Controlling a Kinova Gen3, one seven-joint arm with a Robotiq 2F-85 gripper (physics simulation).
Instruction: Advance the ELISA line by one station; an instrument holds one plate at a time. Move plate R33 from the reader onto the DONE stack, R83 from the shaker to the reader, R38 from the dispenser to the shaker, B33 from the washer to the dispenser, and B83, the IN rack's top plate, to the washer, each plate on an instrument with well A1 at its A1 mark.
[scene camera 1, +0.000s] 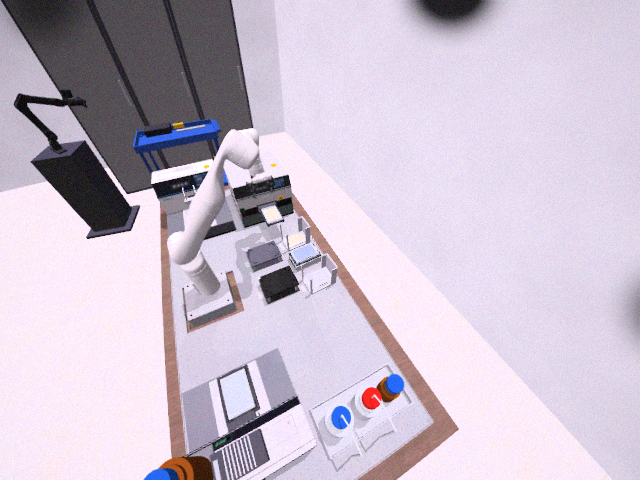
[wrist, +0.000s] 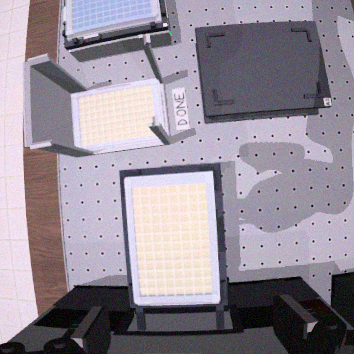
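Where they show: gripper, fingertip midpoint: (scene camera 1: 263, 195) (wrist: 191, 319); arm's base, origin of the base link: (scene camera 1: 210, 287).
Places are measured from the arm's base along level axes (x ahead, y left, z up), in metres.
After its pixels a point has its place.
A cream-welled plate (scene camera 1: 271, 213) {x 0.350, y 0.362, z 0.066 m} (wrist: 172, 240) {x 0.351, y 0.361, z 0.066 m} lies on the dark extended tray (wrist: 224, 250) {x 0.300, y 0.368, z 0.053 m} of the reader (scene camera 1: 262, 198) {x 0.318, y 0.445, z 0.119 m}. My gripper (scene camera 1: 261, 184) {x 0.328, y 0.375, z 0.188 m} (wrist: 191, 319) {x 0.328, y 0.375, z 0.188 m} is open and empty, above and toward the reader side of that plate. Another cream plate (scene camera 1: 296, 239) {x 0.458, y 0.222, z -0.039 m} (wrist: 117, 116) {x 0.451, y 0.226, z -0.041 m} lies in the DONE rack (wrist: 46, 105) {x 0.519, y 0.232, z 0.030 m}. A pale blue plate (scene camera 1: 305, 253) {x 0.472, y 0.064, z 0.012 m} (wrist: 112, 15) {x 0.460, y 0.103, z 0.011 m} sits on a low black instrument beside that rack. A second pale blue plate (scene camera 1: 237, 394) {x 0.098, y -0.477, z 0.025 m} lies on the large near instrument (scene camera 1: 281, 431) {x 0.233, y -0.625, z 0.163 m}. The rack nearer the camera (scene camera 1: 331, 268) {x 0.568, y -0.065, z 0.015 m} has pale contents too small to identify. Plate lettering is unreadable.
A grey platform with corner brackets (scene camera 1: 264, 254) {x 0.268, y 0.136, z -0.010 m} (wrist: 260, 70) {x 0.268, y 0.158, z -0.010 m} and a black platform (scene camera 1: 279, 284) {x 0.311, y -0.076, z 0.003 m} stand inward from the racks. A white instrument (scene camera 1: 173, 191) {x -0.173, y 0.614, z 0.154 m} stands at the back left. A bottle tray (scene camera 1: 424, 423) {x 0.683, y -0.734, z -0.057 m} is near right. Upright rack posts flank the DONE plate.
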